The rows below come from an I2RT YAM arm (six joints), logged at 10 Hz.
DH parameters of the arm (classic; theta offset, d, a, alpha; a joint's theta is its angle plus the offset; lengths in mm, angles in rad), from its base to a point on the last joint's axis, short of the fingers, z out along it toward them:
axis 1: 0 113.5 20 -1.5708
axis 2: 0 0 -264 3.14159
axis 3: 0.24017 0 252.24 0
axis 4: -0.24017 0 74 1.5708
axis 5: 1.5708 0 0 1.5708
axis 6: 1.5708 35.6 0 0
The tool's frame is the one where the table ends.
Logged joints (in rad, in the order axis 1, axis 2, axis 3, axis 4, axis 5, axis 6), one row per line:
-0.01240 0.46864 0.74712 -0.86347 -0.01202 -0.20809
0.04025 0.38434 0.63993 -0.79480 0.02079 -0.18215
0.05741 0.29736 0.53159 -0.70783 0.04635 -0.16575
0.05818 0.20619 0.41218 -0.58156 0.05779 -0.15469
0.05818 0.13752 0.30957 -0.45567 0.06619 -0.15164
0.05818 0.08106 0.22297 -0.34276 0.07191 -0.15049
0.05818 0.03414 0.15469 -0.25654 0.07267 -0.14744
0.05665 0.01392 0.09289 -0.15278 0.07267 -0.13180
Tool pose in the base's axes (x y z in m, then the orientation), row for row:
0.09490 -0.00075 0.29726 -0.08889 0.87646 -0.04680 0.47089
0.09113 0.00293 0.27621 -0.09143 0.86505 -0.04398 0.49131
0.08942 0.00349 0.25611 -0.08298 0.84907 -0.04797 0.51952
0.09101 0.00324 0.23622 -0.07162 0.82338 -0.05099 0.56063
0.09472 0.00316 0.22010 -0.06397 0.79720 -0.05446 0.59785
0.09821 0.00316 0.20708 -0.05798 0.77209 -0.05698 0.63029
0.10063 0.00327 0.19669 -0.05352 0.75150 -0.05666 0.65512
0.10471 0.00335 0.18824 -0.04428 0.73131 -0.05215 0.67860
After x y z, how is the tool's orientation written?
As a quaternion, x y z w.
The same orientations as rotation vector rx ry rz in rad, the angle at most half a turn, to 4 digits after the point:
-0.2177 2.1469 -0.1146
-0.2220 2.1000 -0.1068
-0.1990 2.0361 -0.1150
-0.1688 1.9403 -0.1202
-0.1484 1.8497 -0.1264
-0.1328 1.7680 -0.1305
-0.1213 1.7038 -0.1285
-0.0995 1.6427 -0.1171

